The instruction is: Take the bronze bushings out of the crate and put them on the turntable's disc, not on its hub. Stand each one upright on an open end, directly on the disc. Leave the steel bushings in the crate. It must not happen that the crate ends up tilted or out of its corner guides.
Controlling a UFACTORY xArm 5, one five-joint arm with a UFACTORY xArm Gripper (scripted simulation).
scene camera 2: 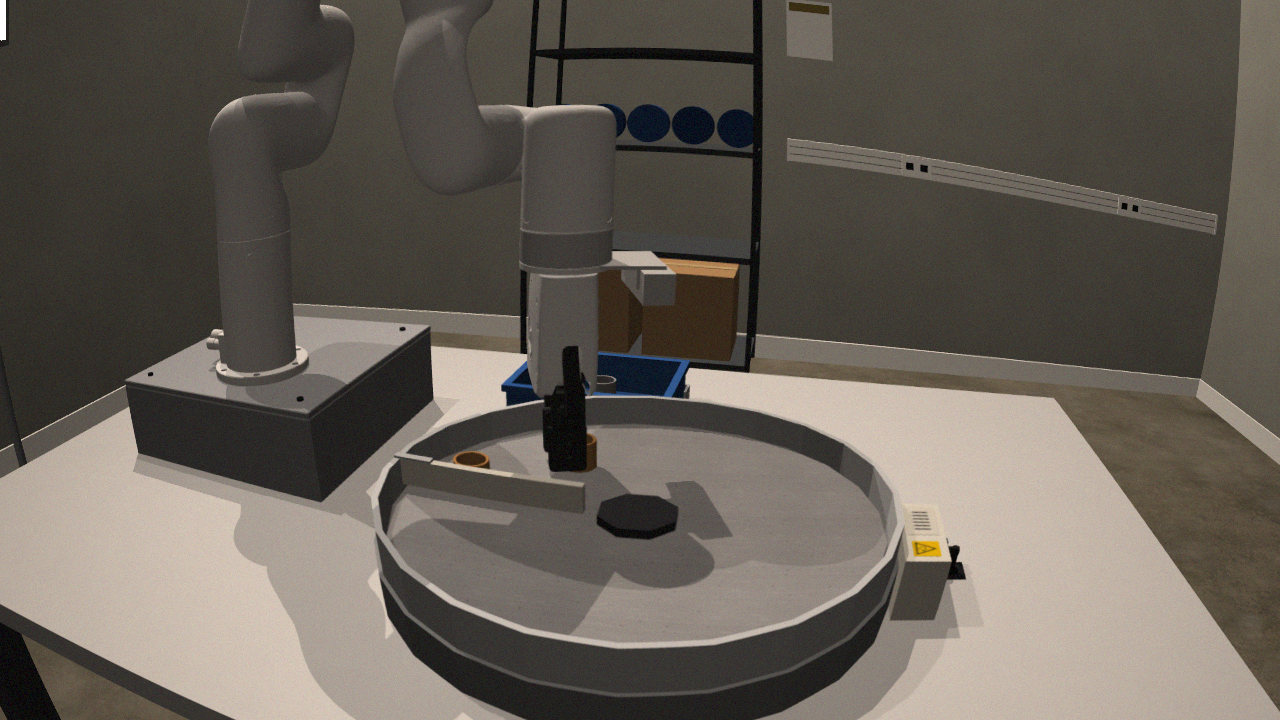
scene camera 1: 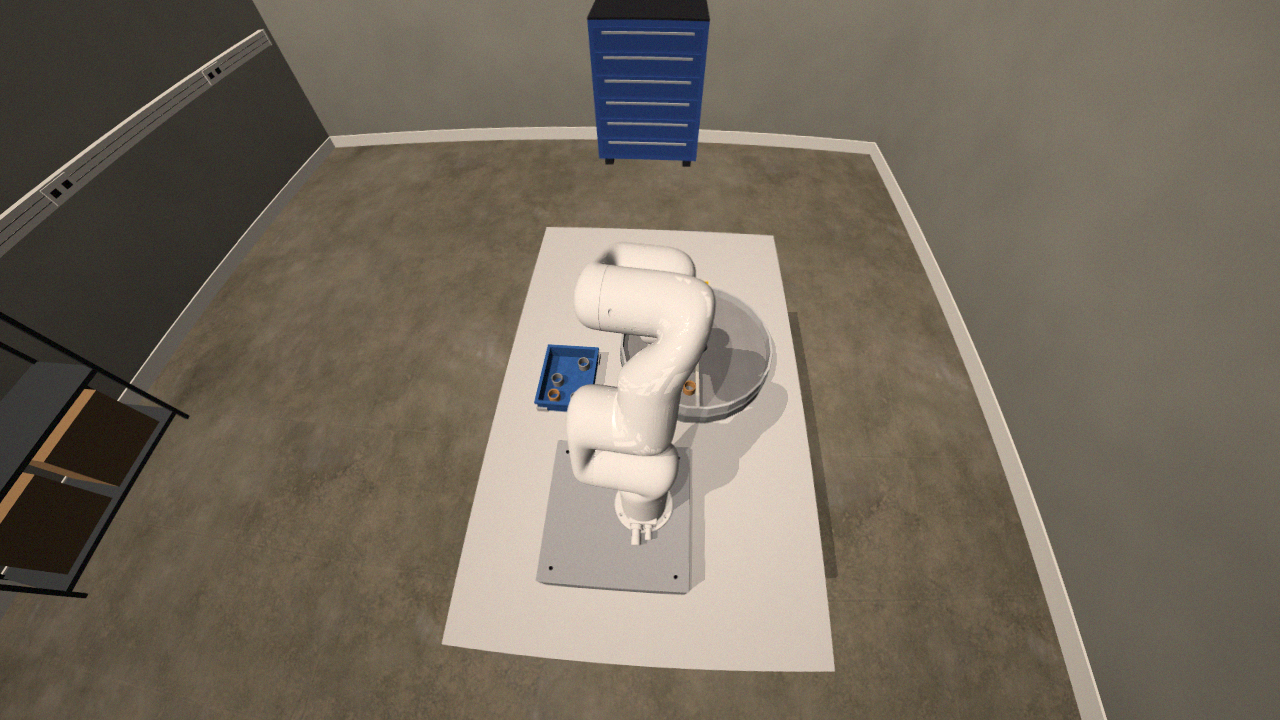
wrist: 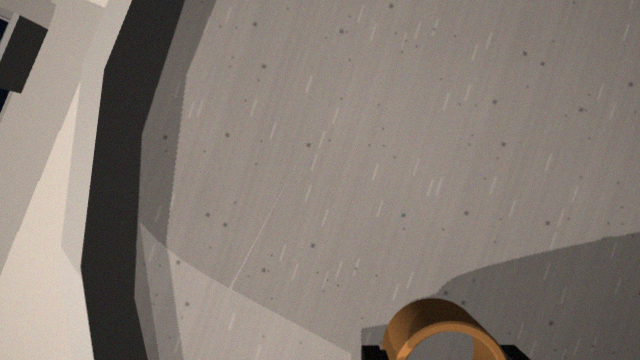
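Scene camera 2 shows a blue crate (scene camera 2: pixel 636 375). Scene camera 1 likewise shows the crate (scene camera 1: pixel 563 359).
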